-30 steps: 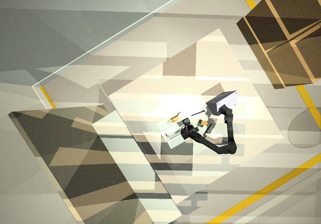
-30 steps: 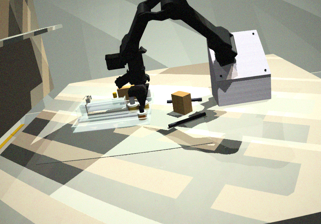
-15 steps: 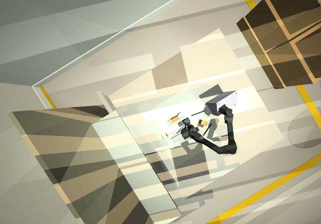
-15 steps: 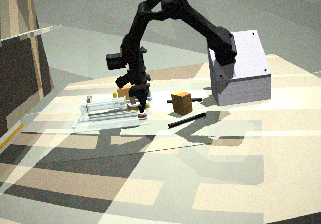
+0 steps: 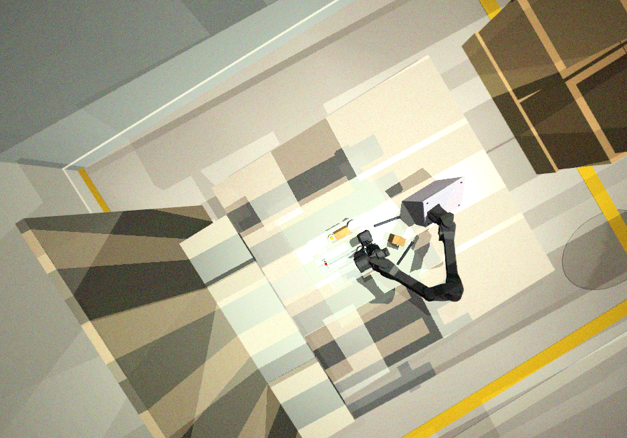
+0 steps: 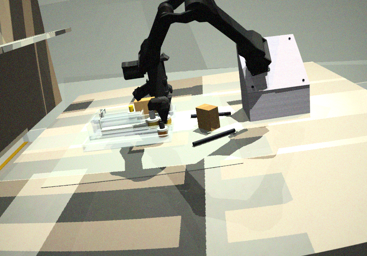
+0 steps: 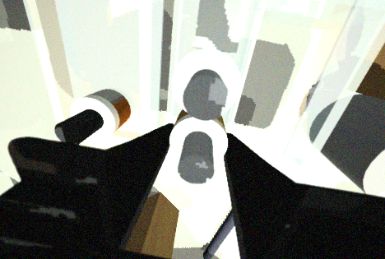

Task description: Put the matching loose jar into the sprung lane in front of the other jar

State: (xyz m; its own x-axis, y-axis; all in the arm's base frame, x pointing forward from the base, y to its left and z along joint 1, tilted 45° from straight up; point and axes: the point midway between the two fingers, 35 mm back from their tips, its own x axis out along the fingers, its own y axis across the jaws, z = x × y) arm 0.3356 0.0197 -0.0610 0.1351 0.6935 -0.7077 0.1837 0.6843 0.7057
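My gripper tip is 130 mm to the left of the grey cylinder and 10 mm past it. Round my gripper tip: shelf unit: 500 mm ahead, 340 mm above, 90 mm to the right.
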